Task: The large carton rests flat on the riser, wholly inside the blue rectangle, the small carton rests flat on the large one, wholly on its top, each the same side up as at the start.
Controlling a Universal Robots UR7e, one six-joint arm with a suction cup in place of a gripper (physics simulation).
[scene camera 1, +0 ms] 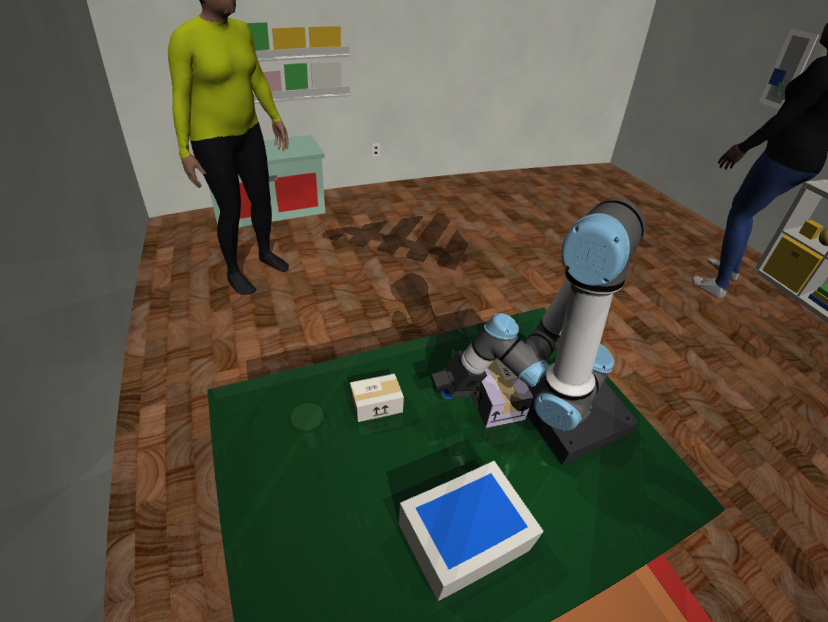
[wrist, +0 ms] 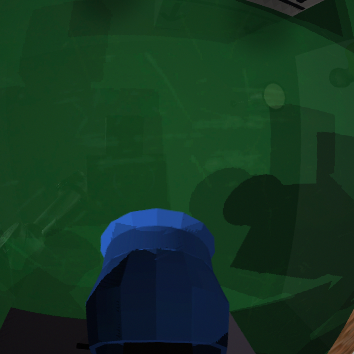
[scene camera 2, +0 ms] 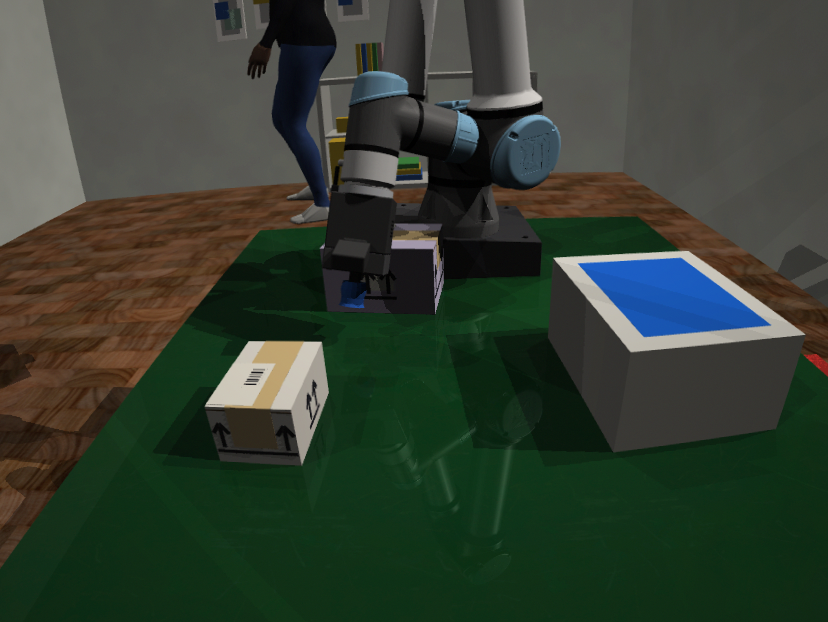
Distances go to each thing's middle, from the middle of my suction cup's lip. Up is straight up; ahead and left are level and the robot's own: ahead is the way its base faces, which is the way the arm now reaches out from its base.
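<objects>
I consider where things are, measured from my suction cup. The small carton [scene camera 2: 265, 410] is 40 mm to the right of my suction cup, 200 mm ahead of it and 30 mm below it. As for the large carton [scene camera 2: 413, 285], it is 10 mm to the left of my suction cup, 150 mm behind it and 10 mm below it. The riser [scene camera 2: 664, 349] is 70 mm ahead of my suction cup, 400 mm to the left of it and 10 mm below it.
</objects>
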